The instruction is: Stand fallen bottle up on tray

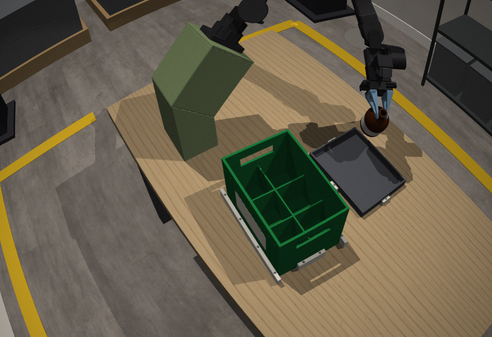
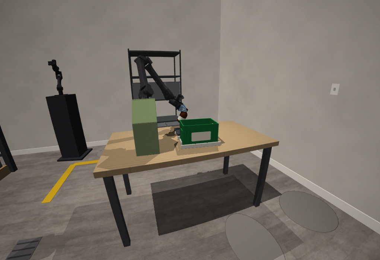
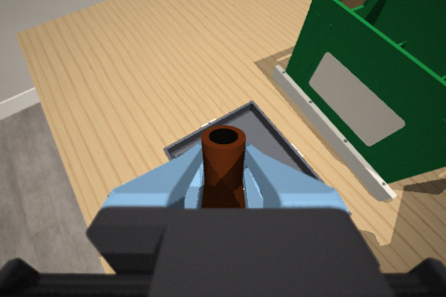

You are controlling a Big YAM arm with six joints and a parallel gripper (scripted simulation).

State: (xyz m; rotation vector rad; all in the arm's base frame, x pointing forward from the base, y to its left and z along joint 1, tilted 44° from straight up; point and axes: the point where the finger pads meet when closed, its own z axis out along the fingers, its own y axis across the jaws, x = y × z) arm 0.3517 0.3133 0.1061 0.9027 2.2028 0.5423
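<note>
Now: hand 50 mm above the brown bottle, 30 mm past it and 10 mm to the right of it. From my hand the other things lie so: dark grey tray (190 mm below, 50 mm to the right, 10 mm ahead); then green crate (330 mm to the right, 120 mm below, 40 mm ahead).
</note>
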